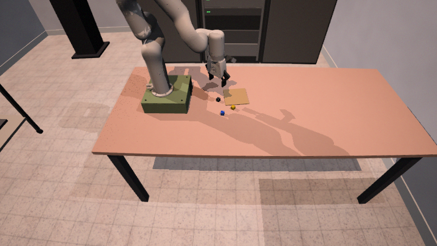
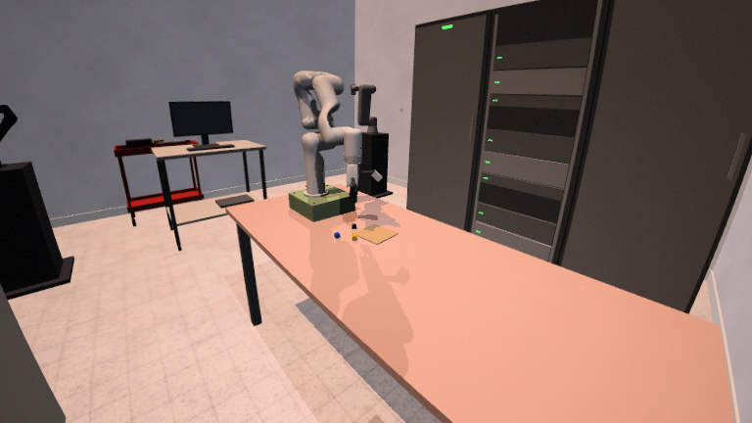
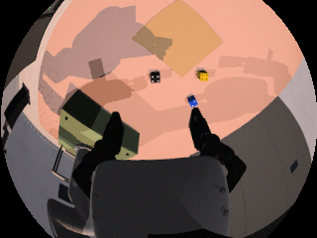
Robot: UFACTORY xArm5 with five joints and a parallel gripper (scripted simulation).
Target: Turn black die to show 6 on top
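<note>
My hand is 140 mm above the black die. The rest, counted from my hand: blue die: 20 mm ahead, 110 mm to the right, 140 mm below; then yellow die: 90 mm ahead, 70 mm to the right, 140 mm below; then tan mat: 110 mm ahead, 30 mm to the left, 150 mm below.
</note>
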